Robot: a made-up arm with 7 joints. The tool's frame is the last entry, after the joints. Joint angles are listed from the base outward. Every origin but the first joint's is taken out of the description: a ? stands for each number. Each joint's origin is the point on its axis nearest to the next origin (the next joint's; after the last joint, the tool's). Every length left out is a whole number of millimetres.
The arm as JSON. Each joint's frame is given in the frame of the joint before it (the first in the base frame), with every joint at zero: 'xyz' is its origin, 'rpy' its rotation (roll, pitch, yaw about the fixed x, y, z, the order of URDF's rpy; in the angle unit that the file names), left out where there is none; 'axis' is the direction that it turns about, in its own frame. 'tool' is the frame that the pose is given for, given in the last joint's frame.
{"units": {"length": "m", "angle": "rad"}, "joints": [
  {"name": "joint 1", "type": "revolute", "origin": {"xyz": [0.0, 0.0, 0.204]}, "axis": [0.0, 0.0, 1.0]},
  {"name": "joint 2", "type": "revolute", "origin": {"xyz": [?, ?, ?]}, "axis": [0.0, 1.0, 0.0]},
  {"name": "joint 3", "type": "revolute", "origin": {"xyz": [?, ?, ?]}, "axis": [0.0, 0.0, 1.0]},
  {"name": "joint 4", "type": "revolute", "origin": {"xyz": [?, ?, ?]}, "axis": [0.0, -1.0, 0.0]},
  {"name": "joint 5", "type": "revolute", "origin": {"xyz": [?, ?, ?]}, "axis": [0.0, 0.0, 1.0]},
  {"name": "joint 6", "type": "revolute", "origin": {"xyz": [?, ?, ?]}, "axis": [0.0, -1.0, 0.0]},
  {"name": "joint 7", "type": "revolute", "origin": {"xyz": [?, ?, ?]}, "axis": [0.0, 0.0, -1.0]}
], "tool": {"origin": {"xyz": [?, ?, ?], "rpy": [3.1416, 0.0, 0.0]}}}
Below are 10 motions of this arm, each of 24 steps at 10 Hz.
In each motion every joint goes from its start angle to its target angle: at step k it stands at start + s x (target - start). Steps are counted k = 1, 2, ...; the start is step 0. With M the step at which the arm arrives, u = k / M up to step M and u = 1 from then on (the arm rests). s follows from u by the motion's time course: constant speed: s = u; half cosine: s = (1 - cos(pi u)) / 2; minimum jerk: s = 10 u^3 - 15 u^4 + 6 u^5.
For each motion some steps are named. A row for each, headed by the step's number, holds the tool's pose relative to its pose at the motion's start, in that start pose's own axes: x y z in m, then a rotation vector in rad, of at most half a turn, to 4 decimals.
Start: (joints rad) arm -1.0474 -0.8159 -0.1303 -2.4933 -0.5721 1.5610 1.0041
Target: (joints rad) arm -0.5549 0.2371 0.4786 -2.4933 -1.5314 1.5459 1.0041
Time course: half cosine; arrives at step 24
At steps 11, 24:
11: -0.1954 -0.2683 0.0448 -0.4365 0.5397 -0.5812
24: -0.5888 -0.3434 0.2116 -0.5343 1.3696 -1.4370

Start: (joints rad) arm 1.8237 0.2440 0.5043 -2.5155 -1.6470 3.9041 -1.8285
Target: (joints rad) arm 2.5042 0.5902 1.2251 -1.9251 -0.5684 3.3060 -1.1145
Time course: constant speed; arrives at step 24
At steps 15, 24:
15: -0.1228 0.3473 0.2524 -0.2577 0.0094 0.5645
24: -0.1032 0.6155 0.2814 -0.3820 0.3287 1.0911

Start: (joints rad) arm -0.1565 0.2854 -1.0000 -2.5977 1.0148 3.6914 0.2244
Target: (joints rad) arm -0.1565 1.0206 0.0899 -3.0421 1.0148 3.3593 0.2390
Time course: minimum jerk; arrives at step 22
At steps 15, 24:
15: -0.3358 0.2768 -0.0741 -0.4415 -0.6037 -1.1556
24: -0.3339 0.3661 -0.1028 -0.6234 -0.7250 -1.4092

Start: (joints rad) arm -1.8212 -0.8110 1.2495 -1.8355 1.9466 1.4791 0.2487
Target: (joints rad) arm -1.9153 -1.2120 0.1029 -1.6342 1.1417 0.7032 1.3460
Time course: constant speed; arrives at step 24
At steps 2, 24:
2: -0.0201 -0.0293 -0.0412 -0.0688 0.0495 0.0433
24: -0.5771 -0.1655 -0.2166 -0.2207 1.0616 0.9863

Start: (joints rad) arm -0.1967 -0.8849 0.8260 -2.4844 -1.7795 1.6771 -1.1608
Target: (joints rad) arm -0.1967 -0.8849 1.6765 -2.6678 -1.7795 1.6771 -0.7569
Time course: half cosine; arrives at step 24
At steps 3, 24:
3: 0.0020 0.0017 -0.0180 -0.0292 -0.0147 0.0099
24: 0.1362 -0.1110 -0.3912 -0.8019 -0.3023 0.2292

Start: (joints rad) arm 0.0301 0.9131 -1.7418 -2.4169 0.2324 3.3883 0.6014
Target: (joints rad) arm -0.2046 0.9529 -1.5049 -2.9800 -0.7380 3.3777 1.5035
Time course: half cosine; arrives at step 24
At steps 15, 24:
15: -0.2422 0.1404 0.0063 -0.2753 -0.4961 -0.0923
24: -0.3333 0.2129 -0.0465 -0.4356 -0.7286 -0.1128

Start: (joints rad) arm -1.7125 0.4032 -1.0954 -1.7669 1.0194 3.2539 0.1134
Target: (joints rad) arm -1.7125 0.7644 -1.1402 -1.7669 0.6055 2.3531 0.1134
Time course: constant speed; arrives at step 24
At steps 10, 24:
10: -0.0768 -0.0057 0.0645 -0.1461 -0.3626 -0.2954
24: -0.1985 0.0302 0.1441 -0.5332 -0.8340 -0.6402

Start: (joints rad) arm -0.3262 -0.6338 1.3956 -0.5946 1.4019 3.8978 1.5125
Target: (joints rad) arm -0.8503 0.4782 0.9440 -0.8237 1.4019 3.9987 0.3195
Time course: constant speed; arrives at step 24
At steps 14, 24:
14: 0.3920 -0.5817 0.2118 0.6147 0.6455 -1.0880
24: 0.4972 -1.0694 0.0100 0.8304 1.4624 -1.6300

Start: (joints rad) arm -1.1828 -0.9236 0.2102 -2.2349 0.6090 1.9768 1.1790
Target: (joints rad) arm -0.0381 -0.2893 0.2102 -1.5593 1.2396 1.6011 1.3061
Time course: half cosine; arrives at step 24
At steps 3, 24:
3: -0.0092 -0.0106 0.0017 -0.0106 -0.0604 -0.0186
24: -0.4246 -0.1035 0.0093 -0.7093 -1.4722 -0.5554

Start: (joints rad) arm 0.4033 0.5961 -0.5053 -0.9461 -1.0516 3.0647 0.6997
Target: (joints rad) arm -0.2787 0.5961 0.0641 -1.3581 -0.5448 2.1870 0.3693
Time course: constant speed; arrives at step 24
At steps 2, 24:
2: -0.0349 0.0154 0.0223 -0.0390 -0.1127 0.0339
24: -0.4495 0.1602 0.1027 -0.0728 -1.4232 0.3722

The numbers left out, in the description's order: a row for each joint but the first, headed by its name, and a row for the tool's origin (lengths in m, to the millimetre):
joint 2: 0.0 0.0 0.0
joint 3: 0.0 0.0 0.462
joint 4: 0.068 0.0 0.0
joint 5: -0.117 0.0 0.543
joint 6: 0.0 0.0 0.0
joint 7: 0.086 0.0 0.0
tool: 0.0 0.0 0.0

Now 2 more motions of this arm.
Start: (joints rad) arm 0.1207 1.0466 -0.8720 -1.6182 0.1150 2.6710 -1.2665
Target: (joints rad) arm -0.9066 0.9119 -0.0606 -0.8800 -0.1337 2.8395 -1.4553
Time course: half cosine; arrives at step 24
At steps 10, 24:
10: -0.0995 0.0944 0.0387 -0.1045 0.1887 0.0695
24: -0.5185 0.1899 -0.0077 -0.5340 0.2633 0.3918

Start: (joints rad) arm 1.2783 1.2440 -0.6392 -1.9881 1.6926 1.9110 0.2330
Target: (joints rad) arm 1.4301 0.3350 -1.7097 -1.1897 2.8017 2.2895 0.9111
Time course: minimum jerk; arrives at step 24
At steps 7, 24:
7: -0.0871 -0.1059 -0.1521 0.3860 0.0157 -0.0345
24: -0.4728 0.2221 -1.0518 2.0240 -1.1216 -0.2426

